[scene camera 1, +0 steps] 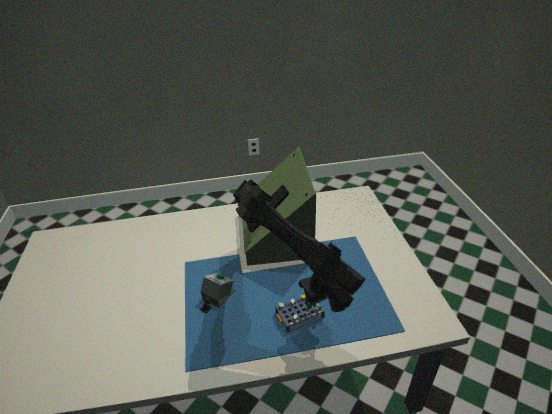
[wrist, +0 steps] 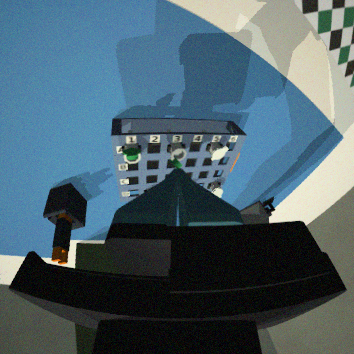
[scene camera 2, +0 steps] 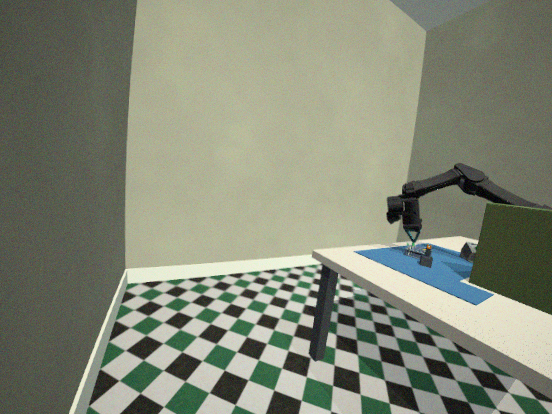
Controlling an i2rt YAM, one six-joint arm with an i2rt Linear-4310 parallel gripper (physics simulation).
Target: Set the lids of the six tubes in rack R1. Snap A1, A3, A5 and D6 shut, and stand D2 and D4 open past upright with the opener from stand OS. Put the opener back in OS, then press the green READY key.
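Places are measured from the arm's base along level axes (x ahead, y left, z up), in millimetres.
Pixels of known places: gripper, fingertip midpoint: (scene camera 1: pixel 307 306) (wrist: pixel 177 174) (scene camera 2: pixel 414 242); arm's base, origin of the base link: (scene camera 2: pixel 540 249).
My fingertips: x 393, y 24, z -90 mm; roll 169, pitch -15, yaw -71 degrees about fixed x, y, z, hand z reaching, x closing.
For each thing: its top centre in the pictures, then the offset to it from my fingertips. "*": a spot on its surface instead. Level surfaces: height alone.
- Rack R1, middle of its top: (wrist: pixel 192 190) (scene camera 1: pixel 298 303) (scene camera 2: pixel 420 243) dx -19, dy -22, dz +0 mm
- A3 tube, surface spot: (wrist: pixel 178 151) * dx +6, dy -6, dz -24 mm
- opener, middle of its top: (wrist: pixel 59 261) dx -102, dy +100, dz +26 mm
- green READY key, middle of its top: (scene camera 1: pixel 215 277) (scene camera 2: pixel 476 243) dx -173, dy -252, dz +25 mm
- grey box, surface spot: (scene camera 1: pixel 217 290) * dx -134, dy -254, dz +5 mm
- blue mat, its level: dz -58 mm
Rack R1 (scene camera 1: pixel 306 324) (wrist: pixel 175 125) stands on the blue mat. In the wrist view, a green lid (wrist: pixel 132 151) is at A1. The A3 tube (wrist: pixel 178 151) shows a round pale mouth, with its green lid (wrist: pixel 176 163) tipped toward row B, at my fingertips. A white lid (wrist: pixel 219 152) is at A5 and another white lid (wrist: pixel 217 191) near D6; how firmly they sit is unclear. My fingers hide D2 and D4. My gripper (scene camera 2: pixel 413 242) (wrist: pixel 177 174) is shut and empty, low over the rack. The opener (wrist: pixel 61 242), orange-ended, stands in stand OS (scene camera 2: pixel 426 261) (wrist: pixel 66 199). The green READY key (scene camera 1: pixel 220 276) tops a grey box (scene camera 1: pixel 217 290).
A large green slanted panel (scene camera 1: pixel 287 187) (scene camera 2: pixel 515 255) stands behind the blue mat (scene camera 1: pixel 240 350) (scene camera 2: pixel 445 285). My arm (scene camera 1: pixel 300 240) (scene camera 2: pixel 435 182) reaches over the mat. The table's front edge (scene camera 1: pixel 250 384) lies beyond the rack.
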